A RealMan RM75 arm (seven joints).
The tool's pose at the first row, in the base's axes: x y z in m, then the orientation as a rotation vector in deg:
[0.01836, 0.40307, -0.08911, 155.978, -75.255, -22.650]
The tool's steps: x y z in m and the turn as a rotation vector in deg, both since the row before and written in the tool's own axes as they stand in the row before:
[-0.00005, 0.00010, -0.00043, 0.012, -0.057, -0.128]
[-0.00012, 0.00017, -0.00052, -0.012, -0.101, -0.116]
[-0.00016, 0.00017, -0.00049, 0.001, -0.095, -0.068]
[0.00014, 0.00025, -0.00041, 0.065, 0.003, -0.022]
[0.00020, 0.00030, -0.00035, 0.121, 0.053, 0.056]
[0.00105, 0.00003, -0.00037, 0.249, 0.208, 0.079]
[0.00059, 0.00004, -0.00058, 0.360, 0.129, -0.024]
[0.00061, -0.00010, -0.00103, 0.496, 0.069, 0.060]
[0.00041, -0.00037, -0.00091, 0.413, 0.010, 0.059]
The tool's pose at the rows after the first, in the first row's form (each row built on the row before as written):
[0.01837, 0.40303, -0.08867, 156.095, -75.108, -22.735]
[0.01831, 0.40300, -0.08811, 156.190, -74.974, -22.894]
[0.01822, 0.40300, -0.08757, 156.258, -74.908, -23.034]
[0.01823, 0.40272, -0.08715, 156.327, -74.915, -22.996]
[0.01822, 0.40236, -0.08680, 156.374, -75.043, -22.850]
[0.01893, 0.40151, -0.08664, 156.483, -75.235, -22.412]
[0.01941, 0.40101, -0.08619, 156.772, -75.372, -22.033]
[0.02012, 0.40056, -0.08533, 157.117, -75.709, -21.655]
[0.02088, 0.40044, -0.08459, 157.405, -76.013, -21.406]

